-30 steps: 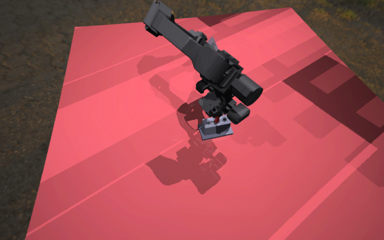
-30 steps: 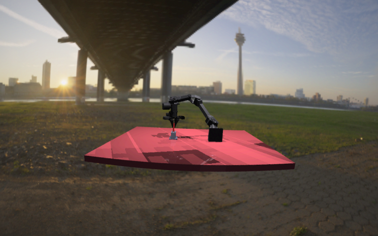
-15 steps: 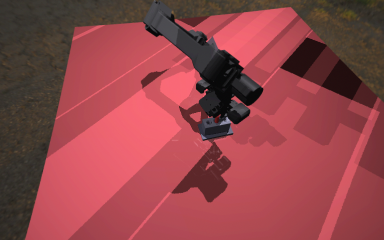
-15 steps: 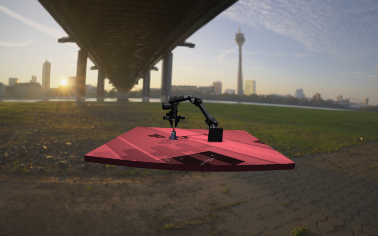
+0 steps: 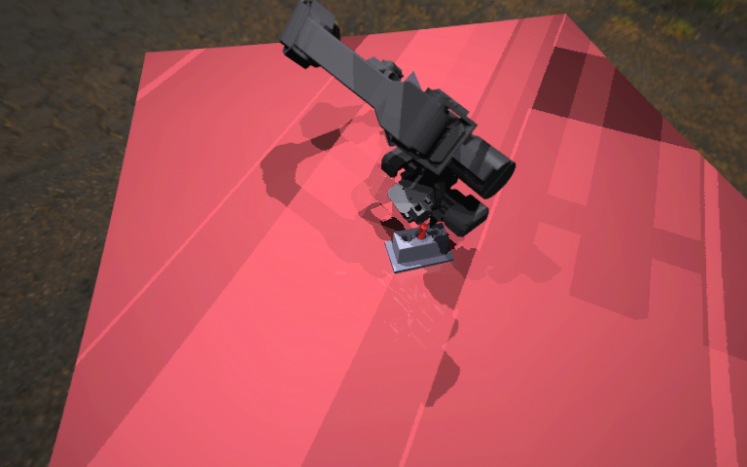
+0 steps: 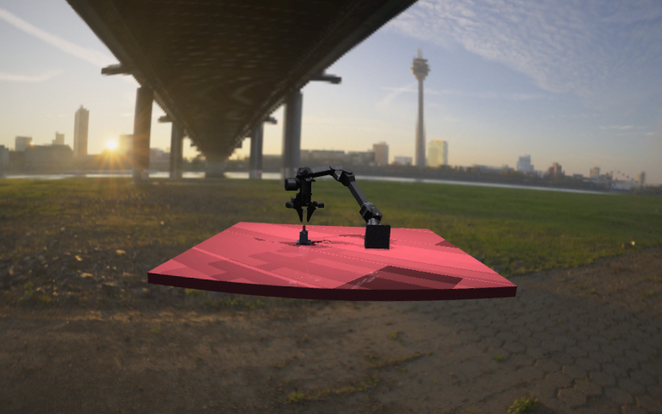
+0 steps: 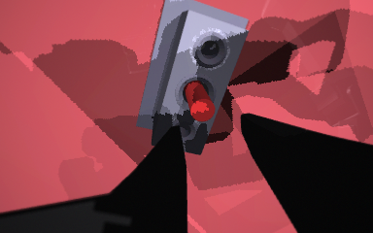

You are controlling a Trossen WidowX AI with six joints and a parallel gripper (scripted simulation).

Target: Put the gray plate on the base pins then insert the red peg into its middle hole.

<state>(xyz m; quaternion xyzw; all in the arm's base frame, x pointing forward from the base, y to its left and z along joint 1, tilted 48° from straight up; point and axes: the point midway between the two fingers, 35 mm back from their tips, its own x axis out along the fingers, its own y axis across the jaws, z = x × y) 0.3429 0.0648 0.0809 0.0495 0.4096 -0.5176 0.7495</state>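
The red peg lies 6 cm below my gripper tip. Round my gripper tip: gray plate (6 cm below); then dark base (10 cm below).
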